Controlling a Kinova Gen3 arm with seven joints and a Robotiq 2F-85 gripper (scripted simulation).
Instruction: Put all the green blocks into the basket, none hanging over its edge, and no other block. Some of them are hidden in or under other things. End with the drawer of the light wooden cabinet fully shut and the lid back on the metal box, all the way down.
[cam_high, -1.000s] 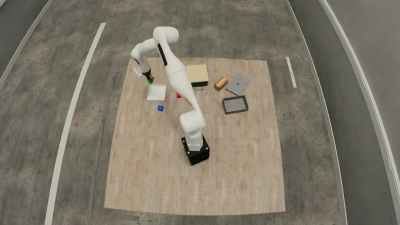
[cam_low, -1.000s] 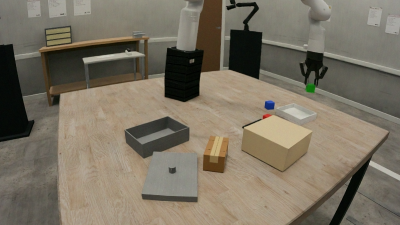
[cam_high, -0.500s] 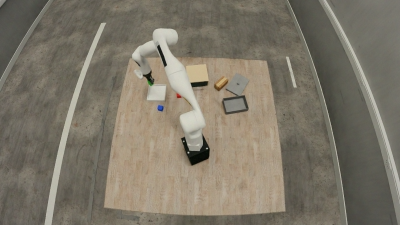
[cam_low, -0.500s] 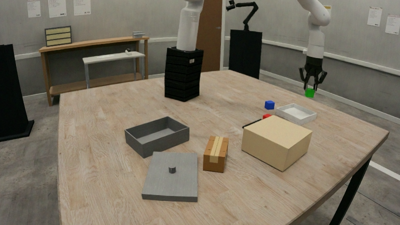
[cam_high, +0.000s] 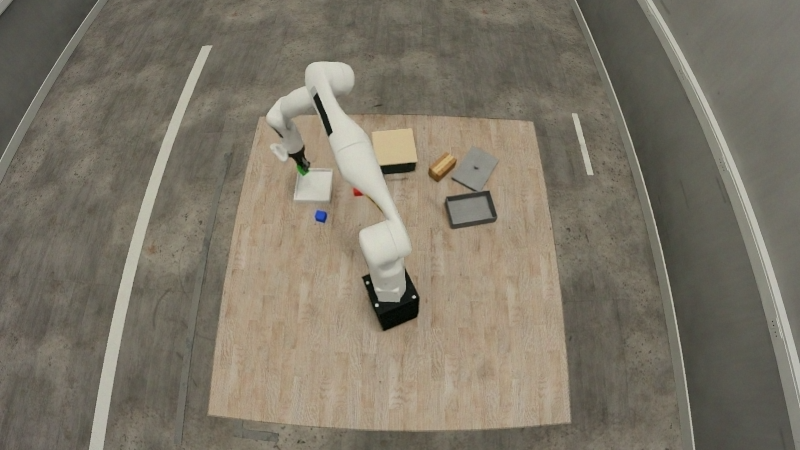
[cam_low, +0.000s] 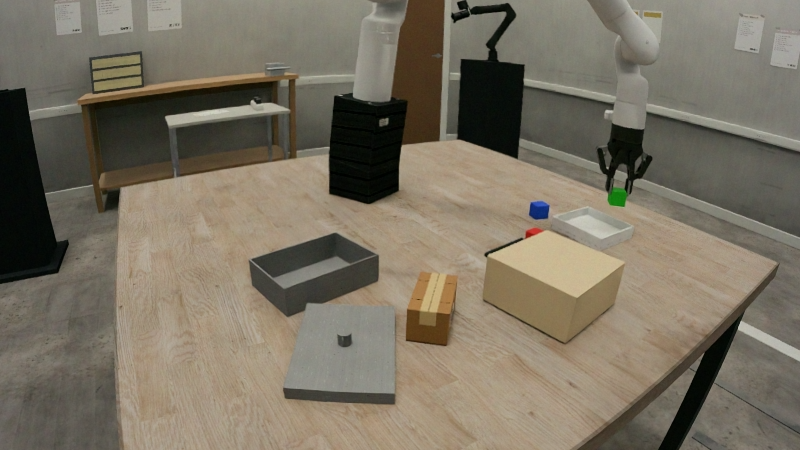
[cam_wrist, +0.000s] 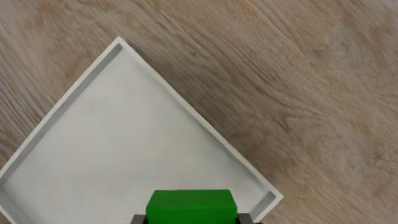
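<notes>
Now: the white basket 3 cm behind my hand, 3 cm to the right of it and 10 cm below it. Round my hand: light wooden cabinet 12 cm ahead, 35 cm to the right, 8 cm below; red block 4 cm behind, 22 cm to the right, 10 cm below; drawer 11 cm ahead, 35 cm to the right, 8 cm below.
</notes>
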